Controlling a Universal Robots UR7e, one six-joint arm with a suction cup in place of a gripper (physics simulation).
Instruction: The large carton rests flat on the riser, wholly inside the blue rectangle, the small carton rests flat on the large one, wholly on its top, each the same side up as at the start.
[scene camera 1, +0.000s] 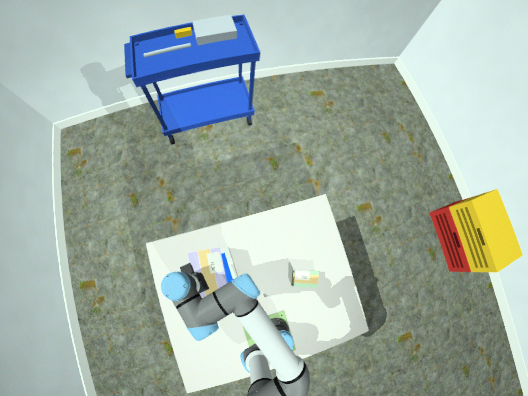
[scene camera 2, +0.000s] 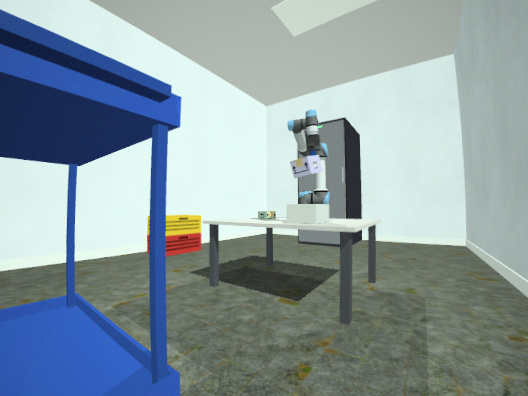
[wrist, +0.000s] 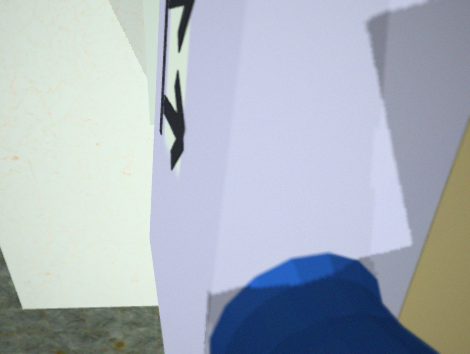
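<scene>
The large carton (scene camera 1: 194, 261) (scene camera 2: 301, 167) (wrist: 300, 125), lavender with a tan band, hangs in the air from my suction cup (scene camera 2: 313, 153) (wrist: 305, 300), tilted. In scene camera 2 it is high above the white riser (scene camera 2: 307, 214). In scene camera 1 it covers most of the blue rectangle (scene camera 1: 226, 266), of which a strip shows at the carton's right; the arm hides the cup there. The small carton (scene camera 1: 306, 277) (scene camera 2: 266, 215), green and orange with a white label, rests on the table, apart from the riser. The small carton does not show in the wrist view.
The white table (scene camera 1: 280, 225) (scene camera 2: 240, 224) carries the riser and small carton. A green plate (scene camera 1: 281, 316) lies near the arm's base. A blue cart (scene camera 1: 195, 72) (scene camera 2: 159, 250), a red and yellow cabinet (scene camera 1: 460, 240) (scene camera 2: 175, 232) and a tall dark cabinet (scene camera 2: 352, 175) stand away from the table.
</scene>
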